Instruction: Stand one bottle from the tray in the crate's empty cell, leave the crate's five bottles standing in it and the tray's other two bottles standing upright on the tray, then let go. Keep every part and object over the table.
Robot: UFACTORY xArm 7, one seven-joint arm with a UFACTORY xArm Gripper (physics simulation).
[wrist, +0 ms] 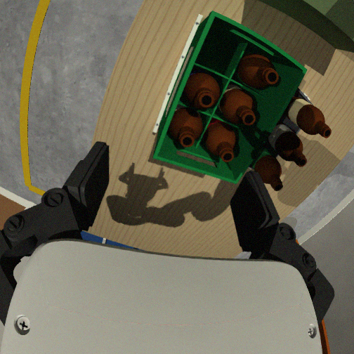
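Observation:
A green crate [196, 165] stands on the wooden table in the upper middle of the wrist view. It holds five brown bottles, among them one bottle [202, 91] at its left side and one [258, 71] at its upper right. The cell [216, 50] at the crate's upper left corner is empty. Three more brown bottles [309, 118] [290, 146] [269, 171] stand in a row just right of the crate; their tray is mostly hidden. My gripper [176, 174] is open and empty, high above the table, below the crate in the view.
A white strip [178, 75] runs along the crate's left side. The wooden table [125, 100] has a curved left edge, with grey floor and a yellow line [25, 100] beyond. A dark green object [320, 15] is at the upper right. The arm's shadow lies between the fingers.

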